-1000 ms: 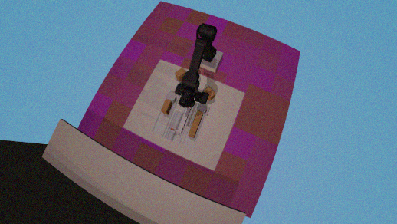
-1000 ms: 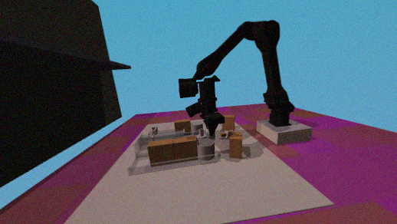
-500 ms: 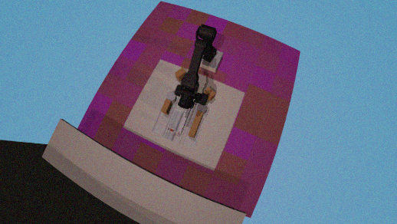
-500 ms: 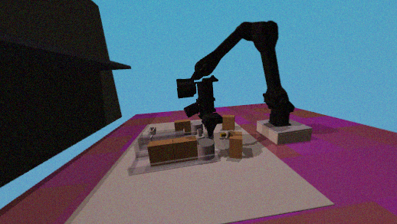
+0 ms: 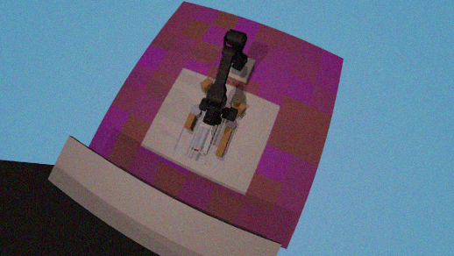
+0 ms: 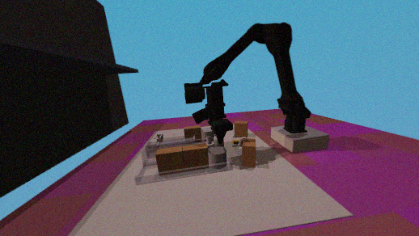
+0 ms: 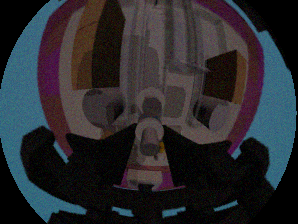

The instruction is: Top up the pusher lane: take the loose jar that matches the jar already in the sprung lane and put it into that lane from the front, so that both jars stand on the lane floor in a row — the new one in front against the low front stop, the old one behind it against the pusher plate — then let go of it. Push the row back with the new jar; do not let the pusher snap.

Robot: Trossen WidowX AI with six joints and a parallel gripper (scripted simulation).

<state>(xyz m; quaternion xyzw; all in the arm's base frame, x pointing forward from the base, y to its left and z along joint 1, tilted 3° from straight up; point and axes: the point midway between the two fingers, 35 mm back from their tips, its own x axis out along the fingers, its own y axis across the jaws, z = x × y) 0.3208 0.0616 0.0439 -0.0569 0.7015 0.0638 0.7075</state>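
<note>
My gripper tip is 16 cm short of the lane and 3 cm above it. The rest, counted from my gripper tip: wall (63 cm ahead, 35 cm above, 5 cm to the left).
</note>
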